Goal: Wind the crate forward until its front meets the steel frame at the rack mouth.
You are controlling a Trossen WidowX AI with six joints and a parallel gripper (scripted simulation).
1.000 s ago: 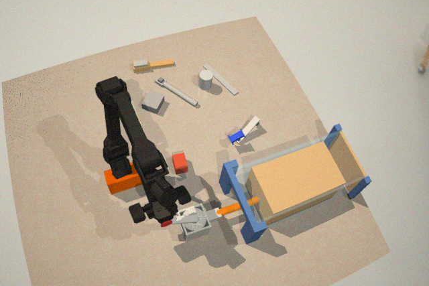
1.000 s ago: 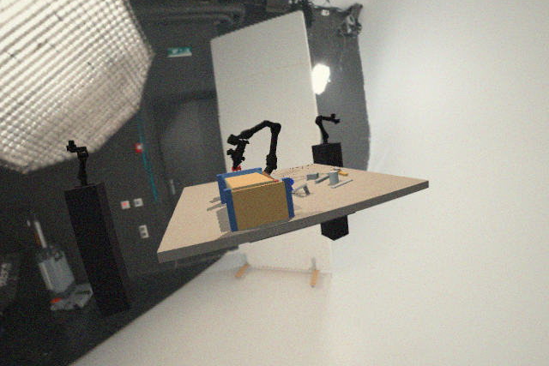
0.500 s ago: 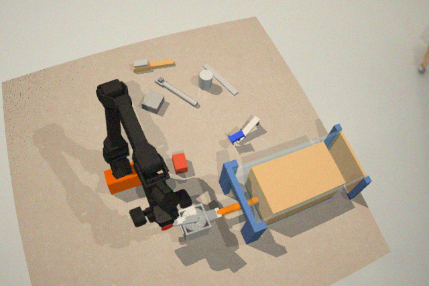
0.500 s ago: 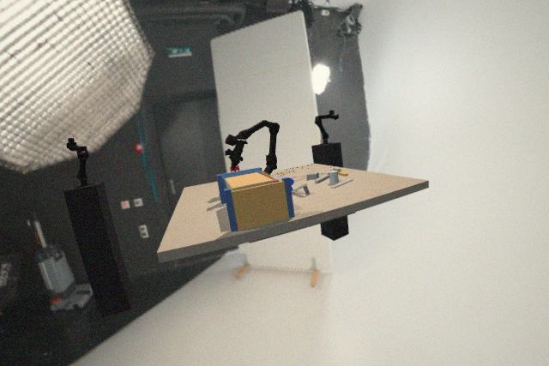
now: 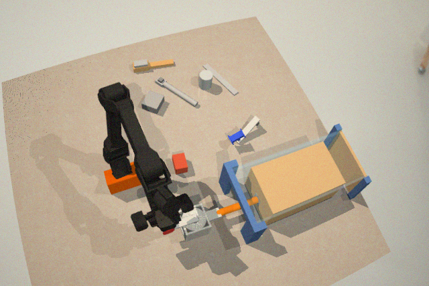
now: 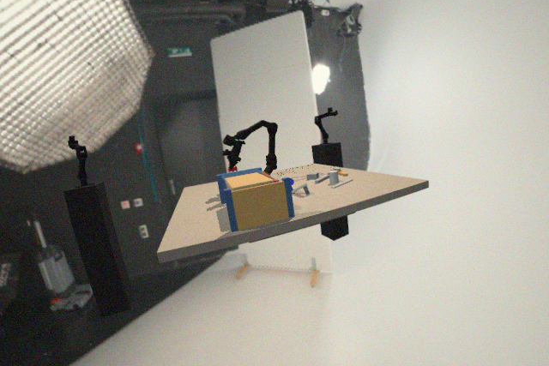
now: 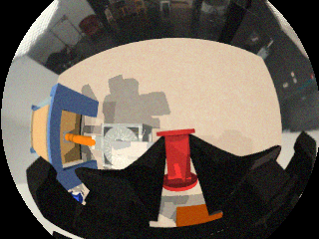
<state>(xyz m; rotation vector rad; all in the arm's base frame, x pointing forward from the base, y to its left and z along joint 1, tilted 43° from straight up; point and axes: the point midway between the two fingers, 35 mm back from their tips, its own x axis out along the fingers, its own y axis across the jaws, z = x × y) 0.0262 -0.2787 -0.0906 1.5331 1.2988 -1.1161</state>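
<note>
The red-knobbed winch handle is 4 cm below my gripper tip, 4 cm ahead of it and 2 cm to the left of it. Round my gripper tip: hand winch: 11 cm below, 9 cm ahead; blue steel frame: 26 cm ahead, 4 cm below, 2 cm to the right; red knob: 2 cm to the left, 1 cm below.
</note>
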